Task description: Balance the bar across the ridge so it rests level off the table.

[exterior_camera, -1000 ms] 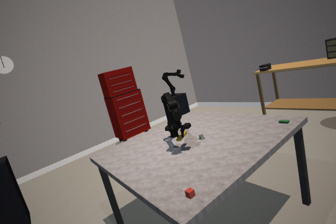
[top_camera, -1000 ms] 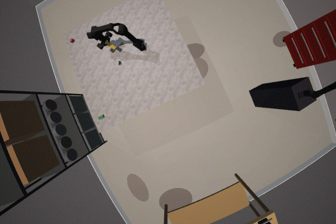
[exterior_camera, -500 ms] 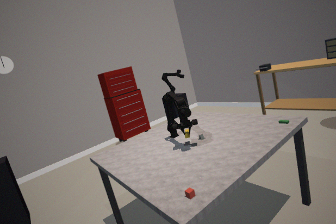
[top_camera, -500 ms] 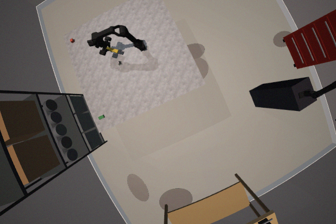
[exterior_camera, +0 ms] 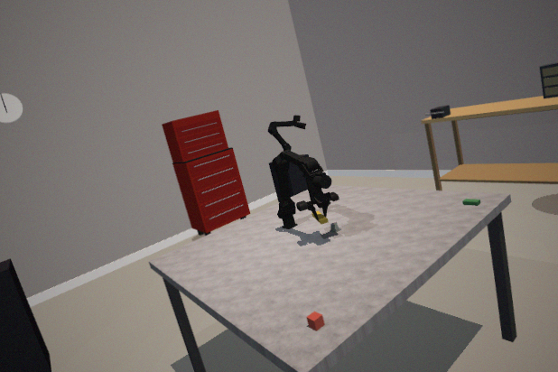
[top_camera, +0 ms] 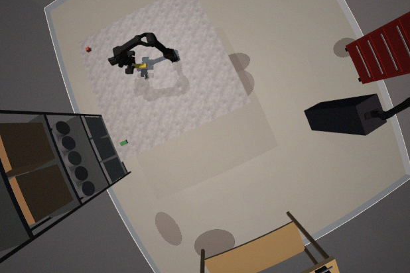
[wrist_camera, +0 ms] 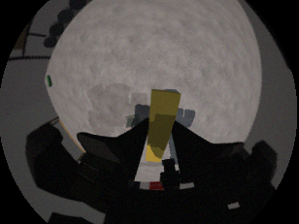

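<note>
The yellow bar is 30 mm behind my gripper tip and 10 mm to the left of it. Also, from my gripper tip: small red cube 460 mm to the right, 410 mm ahead, 80 mm below; small green block 540 mm to the left, 410 mm ahead, 90 mm below.
</note>
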